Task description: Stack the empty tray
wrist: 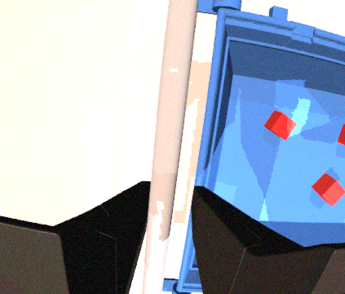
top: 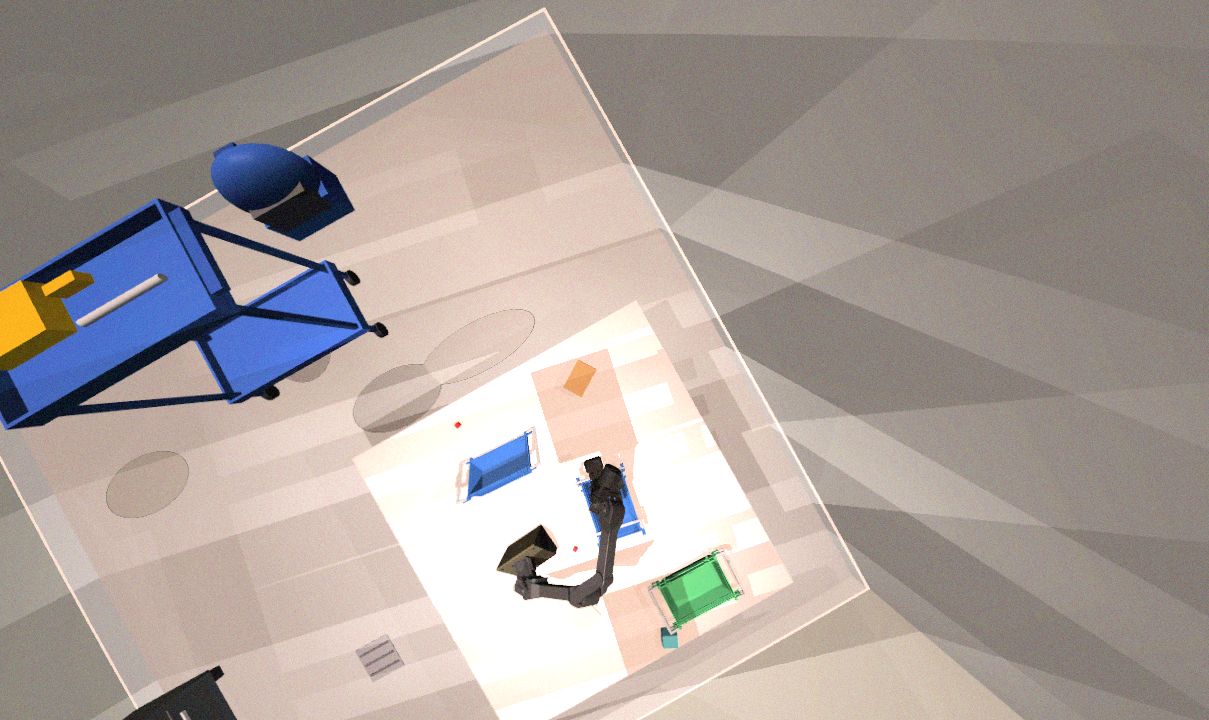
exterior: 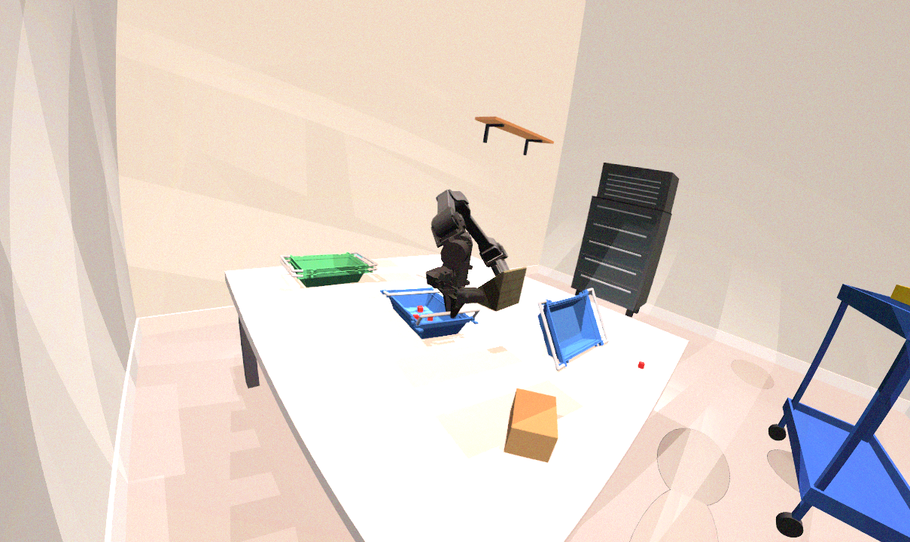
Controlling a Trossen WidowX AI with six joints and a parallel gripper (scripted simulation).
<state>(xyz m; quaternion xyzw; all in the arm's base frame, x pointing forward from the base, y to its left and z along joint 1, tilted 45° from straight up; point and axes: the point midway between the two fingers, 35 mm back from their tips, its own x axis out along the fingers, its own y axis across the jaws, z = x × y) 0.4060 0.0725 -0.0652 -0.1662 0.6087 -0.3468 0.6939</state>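
The blue tray is 290 mm behind my gripper tip, 240 mm to the left of it and 10 mm below it. From my gripper tip the other things lie so: red block: 120 mm to the right, 70 mm below, 60 mm behind; then tan box: 340 mm to the left, 140 mm ahead, 50 mm below.
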